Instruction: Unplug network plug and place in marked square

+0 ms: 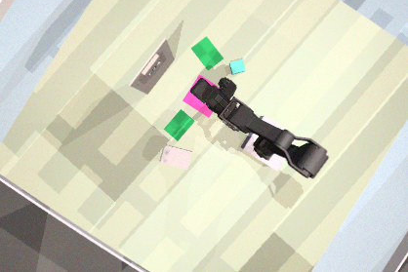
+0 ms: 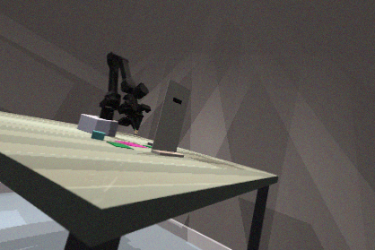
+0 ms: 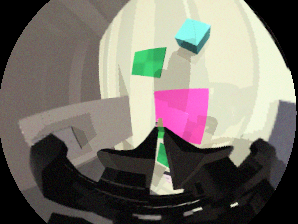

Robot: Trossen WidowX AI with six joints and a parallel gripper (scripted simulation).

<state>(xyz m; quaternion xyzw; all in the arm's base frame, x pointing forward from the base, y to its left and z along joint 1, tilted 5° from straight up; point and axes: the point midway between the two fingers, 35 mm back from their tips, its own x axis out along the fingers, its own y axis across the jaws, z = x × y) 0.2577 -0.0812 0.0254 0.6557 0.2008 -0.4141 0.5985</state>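
The magenta patch lies 70 mm below my gripper tip and 10 mm behind it. Also, from my gripper tip: pale panel 180 mm ahead, 80 mm above; then network plug right at my gripper tip.
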